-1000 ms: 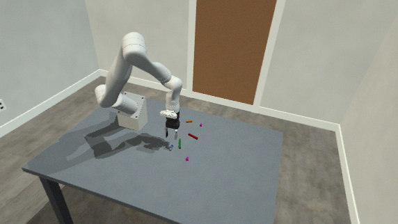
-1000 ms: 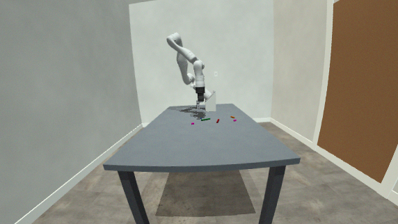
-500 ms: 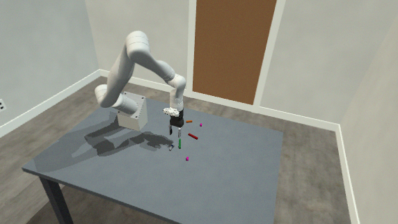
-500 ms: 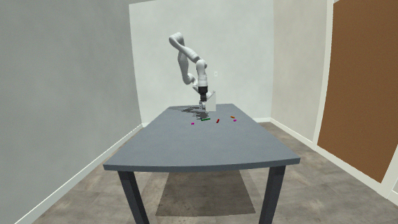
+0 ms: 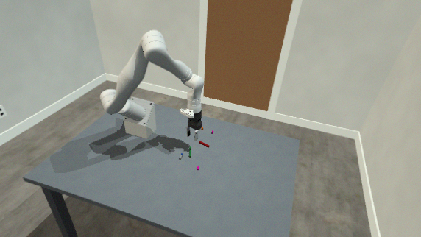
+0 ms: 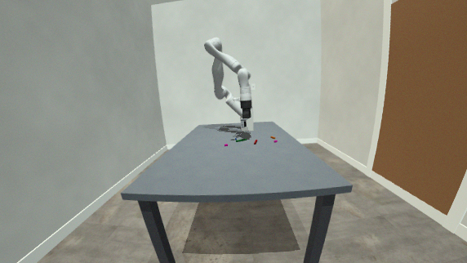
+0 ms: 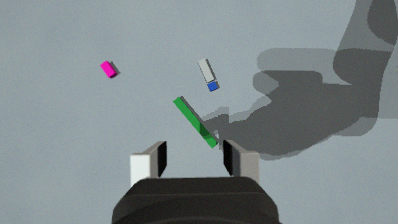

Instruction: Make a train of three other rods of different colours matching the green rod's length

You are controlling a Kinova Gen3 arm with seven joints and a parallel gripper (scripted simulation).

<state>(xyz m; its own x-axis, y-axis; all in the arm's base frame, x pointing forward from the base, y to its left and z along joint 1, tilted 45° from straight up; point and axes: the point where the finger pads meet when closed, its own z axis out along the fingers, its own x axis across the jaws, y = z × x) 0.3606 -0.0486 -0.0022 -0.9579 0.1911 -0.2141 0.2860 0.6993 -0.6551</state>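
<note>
The orange rod is 21 cm to the left of my hand, 11 cm below it and 3 cm behind it. Round my hand: grey rod: 11 cm below, 8 cm to the right, 4 cm behind; blue rod: 11 cm below, 6 cm to the right, 4 cm behind; green rod: 11 cm below, 2 cm to the right.
</note>
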